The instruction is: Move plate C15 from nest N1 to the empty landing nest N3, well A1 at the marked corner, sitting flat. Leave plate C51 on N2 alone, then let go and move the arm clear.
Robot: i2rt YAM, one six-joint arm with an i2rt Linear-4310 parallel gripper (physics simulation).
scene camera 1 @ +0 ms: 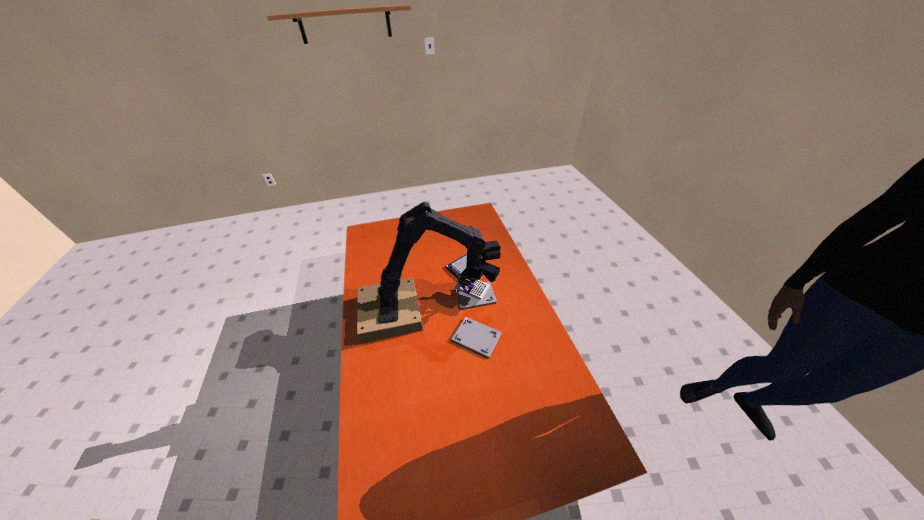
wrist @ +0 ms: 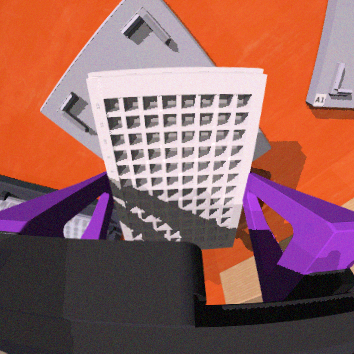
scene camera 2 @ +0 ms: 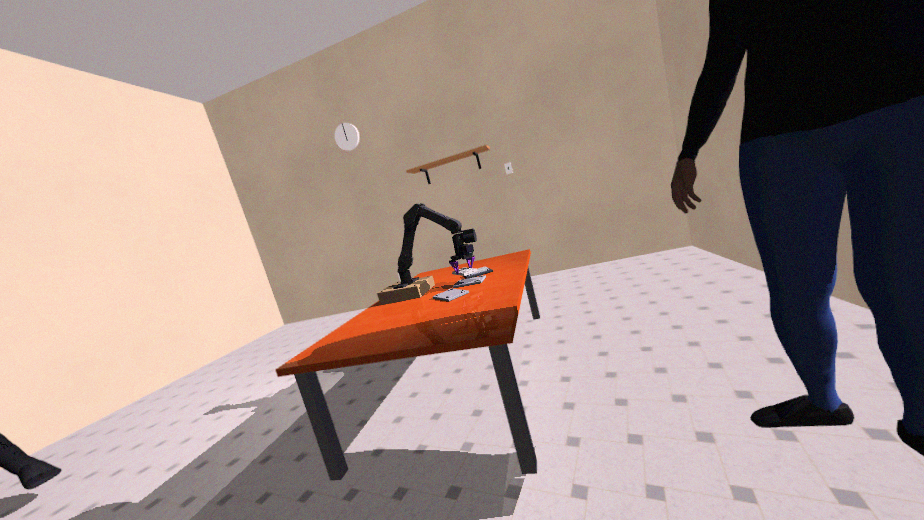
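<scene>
My gripper [scene camera 1: 473, 287] [scene camera 2: 463, 266] [wrist: 178, 177] is shut on a white well plate, C15 [scene camera 1: 479, 289] [wrist: 175, 85], its purple fingers on the long sides. The plate hangs low above the middle grey nest [scene camera 1: 477, 301] [scene camera 2: 471, 281] [wrist: 105, 55], turned relative to it in the wrist view. Its near end is partly hidden by the gripper. Another plate, apparently C51 [scene camera 1: 459, 265] [wrist: 75, 227], sits in the dark nest [wrist: 30, 187] at the far end. A third, bare grey nest [scene camera 1: 476, 337] [scene camera 2: 450, 294] [wrist: 337, 45] bears a readable A1 label. The nests' numbers are not readable.
The arm's wooden base [scene camera 1: 387, 326] [scene camera 2: 404, 292] stands left of the nests on the orange table [scene camera 1: 400, 413] [scene camera 2: 387, 333]. A person [scene camera 1: 859, 284] [scene camera 2: 808, 194] stands beyond the table's right side. A shadow falls across the table's near end.
</scene>
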